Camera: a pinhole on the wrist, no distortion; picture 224 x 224 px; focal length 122.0 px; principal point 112.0 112.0 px. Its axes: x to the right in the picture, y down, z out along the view. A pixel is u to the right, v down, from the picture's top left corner.
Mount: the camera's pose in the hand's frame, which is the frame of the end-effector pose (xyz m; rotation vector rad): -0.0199 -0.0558 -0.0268 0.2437 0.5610 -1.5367
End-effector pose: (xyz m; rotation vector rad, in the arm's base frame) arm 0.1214 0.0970 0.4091 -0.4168 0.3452 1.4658
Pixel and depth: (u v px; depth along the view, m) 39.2 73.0 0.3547
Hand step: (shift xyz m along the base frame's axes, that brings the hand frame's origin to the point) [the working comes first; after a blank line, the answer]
In the camera's frame: -0.2117 -0.1134 0.3547

0.0340 0.1413 0.3797
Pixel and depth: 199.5 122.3 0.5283
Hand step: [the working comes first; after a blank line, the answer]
In the camera's frame: 0.3789 0.0446 0.5283

0.6416 0.1616 0.1946
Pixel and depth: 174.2 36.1 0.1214
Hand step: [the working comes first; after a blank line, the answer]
In the camera's frame: 0.0619 -0.0755 0.1214

0.1640 -0.0464 0.0994
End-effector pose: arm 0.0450 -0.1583 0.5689 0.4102 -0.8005 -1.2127
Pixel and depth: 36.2 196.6 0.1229
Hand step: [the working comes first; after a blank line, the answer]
In the camera's frame: -0.0764 0.0852 0.1229

-0.0908 -0.0879 0.0646
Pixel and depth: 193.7 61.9 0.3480
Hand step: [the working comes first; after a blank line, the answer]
In the camera's frame: 0.2330 -0.1429 0.3480

-0.4389 -0.0165 -0.2040
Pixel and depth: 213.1 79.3 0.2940
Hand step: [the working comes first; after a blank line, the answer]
In the camera's frame: 0.2436 -0.0788 0.2940

-0.3723 -0.0670 -0.2163
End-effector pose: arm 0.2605 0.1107 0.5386 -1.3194 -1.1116 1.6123
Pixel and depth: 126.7 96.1 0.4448
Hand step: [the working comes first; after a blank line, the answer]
In the camera's frame: 0.0536 -0.0580 0.4448

-0.3229 0.0581 0.3315
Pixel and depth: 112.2 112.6 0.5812
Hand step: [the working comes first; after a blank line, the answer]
In the camera's frame: 0.0010 0.0029 0.5812

-0.4659 0.1262 0.3314
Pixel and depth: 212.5 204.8 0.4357
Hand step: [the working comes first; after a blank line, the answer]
In the camera's frame: 0.3589 0.3314 0.4357

-0.1511 0.5124 0.4266
